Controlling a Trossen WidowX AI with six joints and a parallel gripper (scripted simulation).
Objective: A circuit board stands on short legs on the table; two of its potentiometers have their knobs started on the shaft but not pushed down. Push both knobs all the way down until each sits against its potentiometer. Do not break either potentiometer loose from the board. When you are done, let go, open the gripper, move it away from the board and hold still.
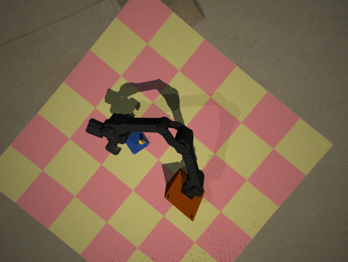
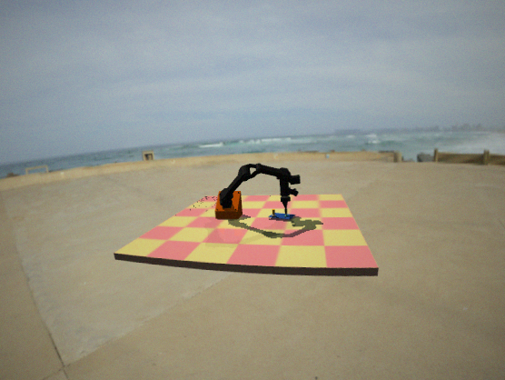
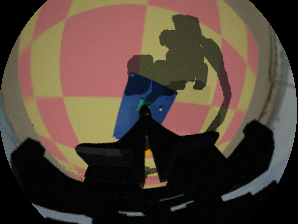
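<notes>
The dark knob lies 10 mm below my gripper tip. Round my gripper tip: yellow knob: 80 mm behind, 10 mm to the right, 10 mm below.
</notes>
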